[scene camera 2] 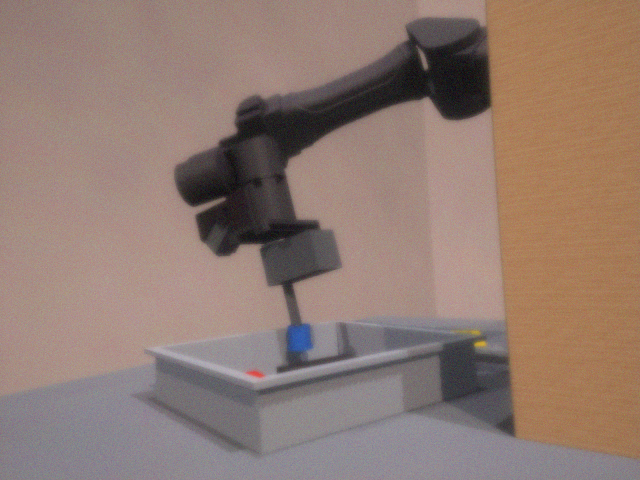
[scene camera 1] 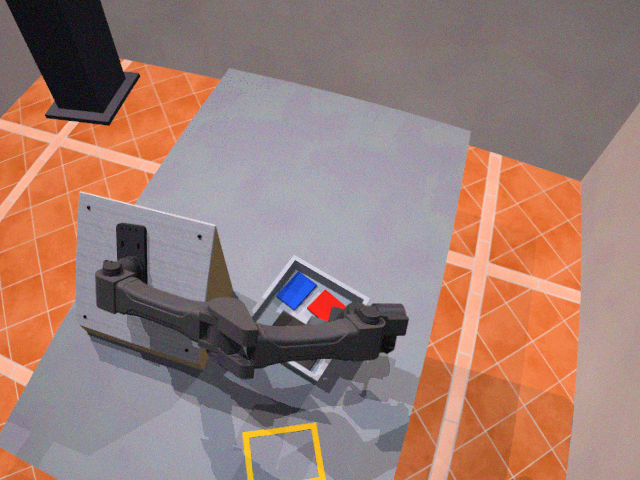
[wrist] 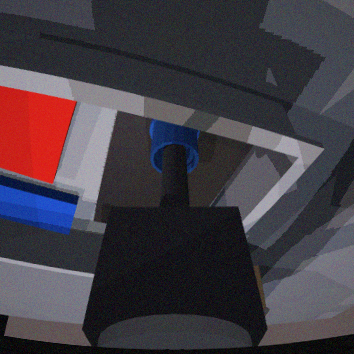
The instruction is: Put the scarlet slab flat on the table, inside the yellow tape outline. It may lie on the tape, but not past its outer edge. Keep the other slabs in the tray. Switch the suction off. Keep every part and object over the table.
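Frame: origin at the arm's base, x ahead, y right, z down, level; metres.
Seen in the pictures: hand, tool point: (scene camera 2: 302, 348) (wrist: 174, 131); arm's base, link origin: (scene camera 1: 133, 267).
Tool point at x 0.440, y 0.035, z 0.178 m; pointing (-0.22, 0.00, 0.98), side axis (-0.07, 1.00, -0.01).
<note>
Pixels of each thing's top centre, then the offset from my tool point to it. Level surfaces: height alone.
- scarlet slab, top centre: (wrist: 16, 128) (scene camera 2: 238, 384) (scene camera 1: 330, 310) dx +0.001, dy -0.110, dz +0.016 m
- grey tray, top centre: (wrist: 81, 219) (scene camera 2: 309, 341) (scene camera 1: 304, 314) dx -0.058, dy -0.072, dz -0.021 m
- blue slab, top centre: (wrist: 27, 209) (scene camera 1: 296, 289) dx -0.094, dy -0.149, dz +0.016 m
- dark brown slab, top centre: (wrist: 160, 187) (scene camera 2: 349, 368) (scene camera 1: 295, 340) dx -0.070, dy -0.015, dz +0.015 m
- table, surface height: dz +0.028 m
The scarlet slab (scene camera 1: 324, 303) (scene camera 2: 254, 374) (wrist: 35, 132) lies in the grey tray (scene camera 1: 330, 279) (scene camera 2: 336, 395) (wrist: 120, 101), partly hidden by the arm in scene camera 1. A blue slab (scene camera 1: 296, 290) (wrist: 35, 202) and a dark brown slab (scene camera 1: 285, 320) (scene camera 2: 315, 363) (wrist: 132, 172) are also in the tray. My gripper, a blue suction cup (scene camera 2: 299, 341) (wrist: 174, 145), is open and carries no slab. It is low inside the tray, over the dark brown slab; whether it touches is unclear. The yellow tape outline (scene camera 1: 279, 429) (scene camera 2: 467, 333) is on the table, partly cut off in scene camera 1.
The arm's white mounting board (scene camera 1: 170, 258) stands left of the tray in scene camera 1; its wooden side (scene camera 2: 568, 232) fills the right of scene camera 2. The table (scene camera 1: 336, 170) ends at tiled floor (scene camera 1: 516, 330) on the right. A black pillar (scene camera 1: 77, 56) stands behind left.
</note>
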